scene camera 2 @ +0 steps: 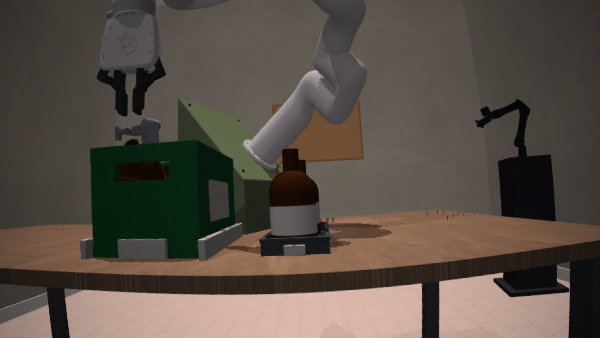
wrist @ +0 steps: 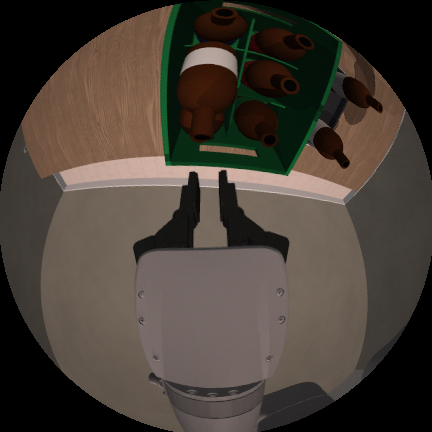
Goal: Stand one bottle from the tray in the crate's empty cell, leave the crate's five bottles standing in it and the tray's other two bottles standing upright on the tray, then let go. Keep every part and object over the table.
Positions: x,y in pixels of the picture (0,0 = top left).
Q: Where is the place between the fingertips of my gripper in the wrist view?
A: At 208,180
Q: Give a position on a bottle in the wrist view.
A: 327,142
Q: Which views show my gripper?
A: Scene camera 2 and the wrist view: all of them.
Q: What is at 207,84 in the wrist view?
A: A bottle.
